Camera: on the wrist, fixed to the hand. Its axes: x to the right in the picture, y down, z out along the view.
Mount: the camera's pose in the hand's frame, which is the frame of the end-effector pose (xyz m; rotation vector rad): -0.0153 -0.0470 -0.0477 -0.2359 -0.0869 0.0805
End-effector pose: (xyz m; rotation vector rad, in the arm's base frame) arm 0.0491 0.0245 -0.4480 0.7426 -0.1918 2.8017
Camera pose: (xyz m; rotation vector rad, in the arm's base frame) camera 0.0517 0.0757 -0.4937 0.8150 -0.5685 2.7562
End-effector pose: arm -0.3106 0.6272 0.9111 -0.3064 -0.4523 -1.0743
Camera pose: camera -0.3489 0.5964 0.8632 -0.5772 -0.3875 -1.0395
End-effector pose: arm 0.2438 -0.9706 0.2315 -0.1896 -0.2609 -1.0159
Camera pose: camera 0.2019 -0.9955 0.1831 -0.4556 -0.2101 -0.9584
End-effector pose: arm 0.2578 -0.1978 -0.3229 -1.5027 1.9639 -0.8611
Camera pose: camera 0.2570 -0.1833 -0.2558 -1.5491 2.1033 -0.5358
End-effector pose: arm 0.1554 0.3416 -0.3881 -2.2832 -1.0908 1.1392
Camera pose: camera 0.1651 0.3604 -0.3228 -2.4976 -1.2346 1.2072
